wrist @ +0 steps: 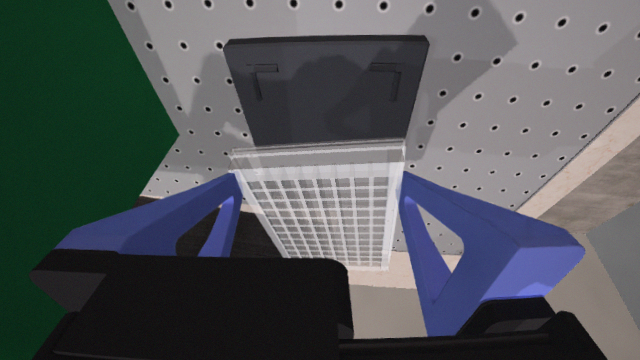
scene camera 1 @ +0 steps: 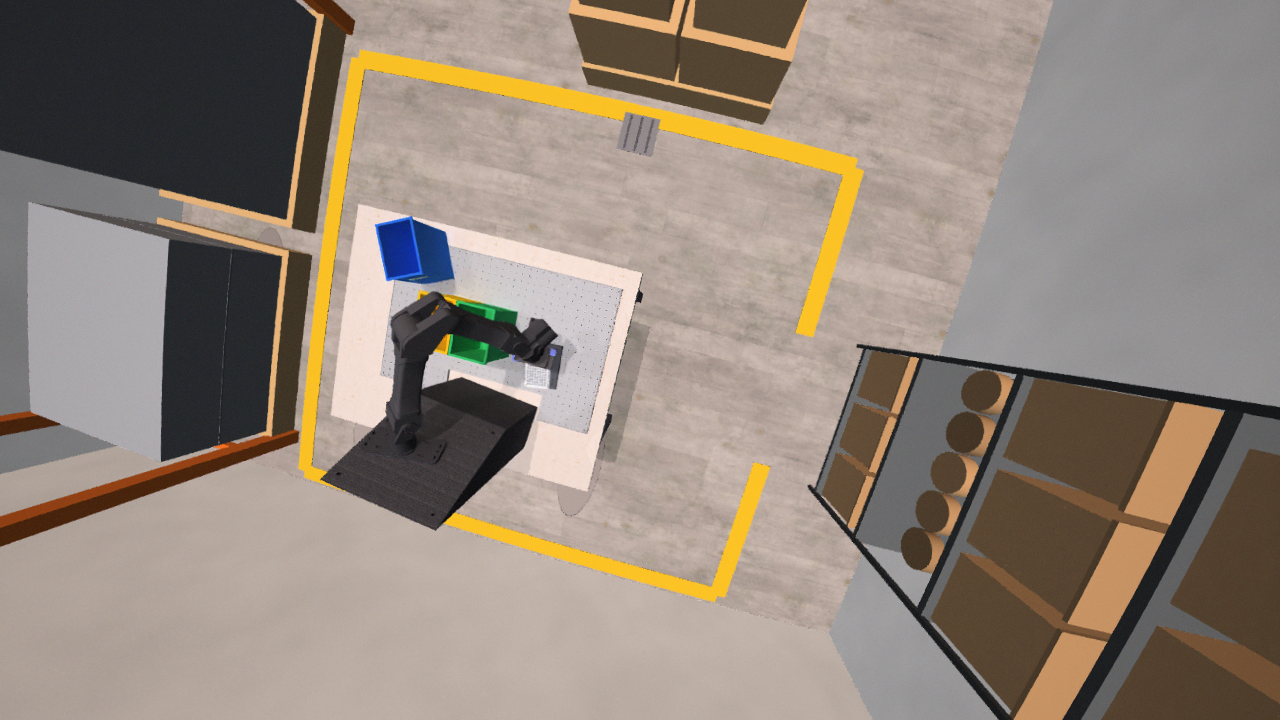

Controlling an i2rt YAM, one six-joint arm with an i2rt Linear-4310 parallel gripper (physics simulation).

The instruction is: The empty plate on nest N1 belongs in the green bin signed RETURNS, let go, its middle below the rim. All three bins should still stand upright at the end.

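Places are measured from the arm's base along level axes (x right, y ahead, z up), in metres.
Pixels of known places: gripper, fingertip midpoint: [wrist: 319,180]; arm's base, origin of the base link: [scene camera 1: 404,446].
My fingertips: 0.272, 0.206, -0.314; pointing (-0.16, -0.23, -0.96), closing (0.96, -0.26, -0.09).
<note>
For each thing: its middle in the pictures, then the offset to it from my fingertips, as dx, dy, dz. "spot": a spot on its surface instead. Level surfaces: height alone.
- clear empty plate, body centre: [wrist: 328,223] [scene camera 1: 537,369] -0.005, -0.042, +0.003
- dark nest pad, surface spot: [wrist: 330,95] spot: +0.005, +0.012, -0.063
- green bin, body centre: [scene camera 1: 485,331] -0.178, +0.093, +0.015
- yellow-orange bin, surface spot: [scene camera 1: 442,345] spot: -0.329, +0.048, +0.031
- blue bin, body centre: [scene camera 1: 418,254] -0.406, +0.361, +0.015
- perforated board, its level: dz -0.075
- pale table, its level: dz -0.088
My gripper [scene camera 1: 535,358] [wrist: 319,180] is shut on the clear empty plate [scene camera 1: 537,375] [wrist: 325,215], with one blue finger on each long side. The plate is raised above the dark nest pad [scene camera 1: 555,371] [wrist: 330,95], whose far half and corner guides show bare in the wrist view. The nest's label does not show. The green bin [scene camera 1: 469,350] [wrist: 65,125] stands upright beside the nest, at the left in the wrist view. Its sign cannot be read. Part of it is hidden under my arm in the scene view.
A yellow-orange bin [scene camera 1: 442,345] stands against the green bin's far side, mostly hidden by the arm. A blue bin [scene camera 1: 399,250] stands upright at the table's upper left corner. The perforated board [scene camera 1: 572,304] [wrist: 475,55] lies under the nest, on the pale table [scene camera 1: 563,447].
</note>
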